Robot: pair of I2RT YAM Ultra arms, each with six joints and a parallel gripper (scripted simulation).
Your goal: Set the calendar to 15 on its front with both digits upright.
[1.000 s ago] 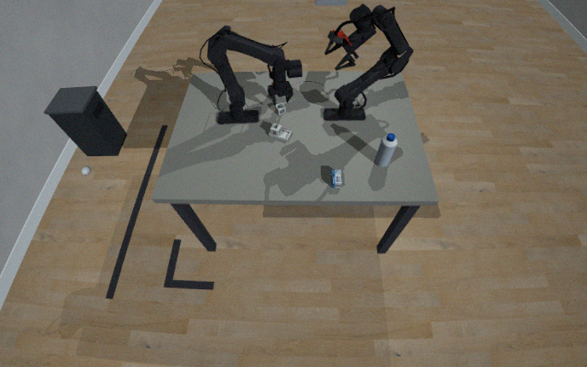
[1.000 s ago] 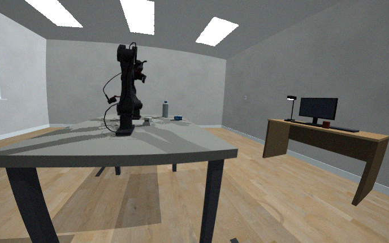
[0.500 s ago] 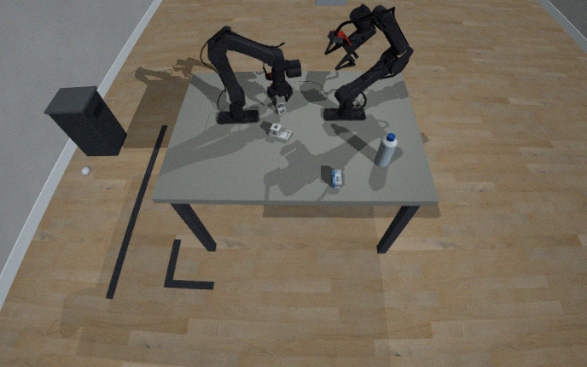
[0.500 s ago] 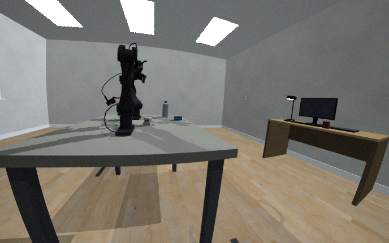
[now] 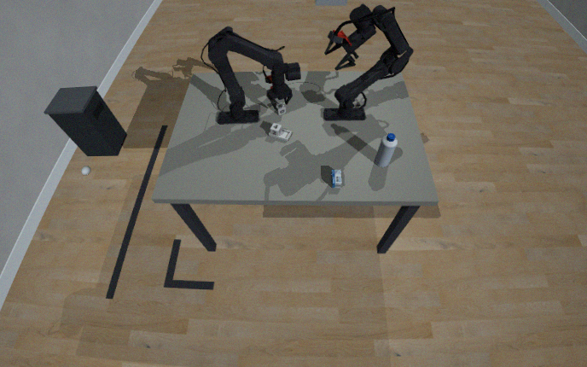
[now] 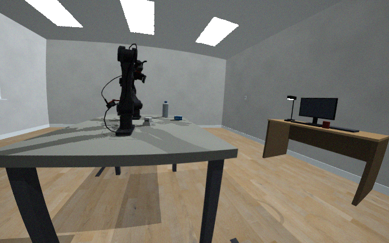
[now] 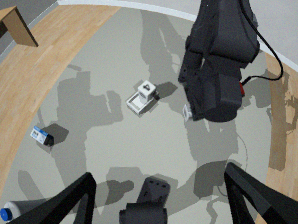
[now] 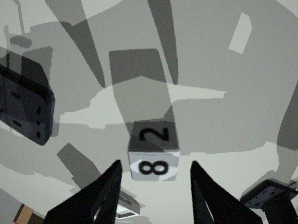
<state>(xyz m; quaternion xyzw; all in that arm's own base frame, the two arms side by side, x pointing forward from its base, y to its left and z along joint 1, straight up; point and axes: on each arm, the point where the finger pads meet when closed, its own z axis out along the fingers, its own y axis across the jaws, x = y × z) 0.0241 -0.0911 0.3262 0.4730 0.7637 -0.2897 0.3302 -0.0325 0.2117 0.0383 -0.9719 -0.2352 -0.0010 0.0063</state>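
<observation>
My right gripper is now 2 cm above the white digit cube. Round my right hand: white calendar tray (15 cm ahead, 4 cm below).
</observation>
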